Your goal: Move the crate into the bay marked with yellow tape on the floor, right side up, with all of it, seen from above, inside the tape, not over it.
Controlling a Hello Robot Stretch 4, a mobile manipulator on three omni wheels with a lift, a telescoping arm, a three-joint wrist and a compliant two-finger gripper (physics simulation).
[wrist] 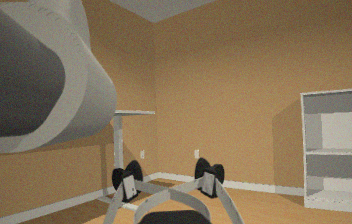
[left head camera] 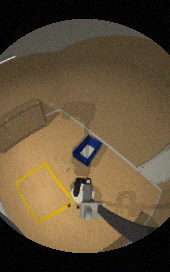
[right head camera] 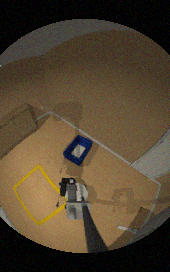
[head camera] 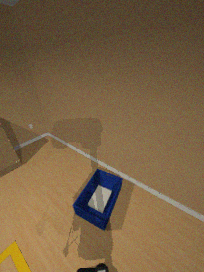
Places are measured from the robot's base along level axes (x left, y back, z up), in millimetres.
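Where they show: gripper, fingertip midpoint: [wrist: 168, 172] [left head camera: 72, 208] [right head camera: 61, 208]; robot's base, link origin: [left head camera: 82, 192] [right head camera: 76, 192].
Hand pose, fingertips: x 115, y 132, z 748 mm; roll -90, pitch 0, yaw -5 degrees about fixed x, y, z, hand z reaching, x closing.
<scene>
Each offset is from my fingertips to the top centre of the thing.
The blue crate {dx -171, dy -1065, dz -555 mm} [head camera: 90, 218] [left head camera: 82, 158] [right head camera: 73, 159] stands on the floor close to the wall, open side up, with a pale flat-looking thing {dx -171, dy -1065, dz -704 mm} [head camera: 100, 198] inside it. The bay's yellow tape [head camera: 19, 257] [left head camera: 31, 173] [right head camera: 26, 177] lies on the floor to the left of the crate and nearer the robot; the crate is outside it. In the head view a corner of the tape shows at the lower left. My gripper [wrist: 168, 172] is open, with its two black fingertips apart and no object between them. The crate does not show in the wrist view.
A brown cabinet [head camera: 7, 151] [left head camera: 22, 126] [right head camera: 17, 129] stands along the wall at the left. A white baseboard [head camera: 150, 190] runs behind the crate. The wrist view shows a table leg [wrist: 118, 142] at the left and a white shelf unit [wrist: 327, 152] at the right.
</scene>
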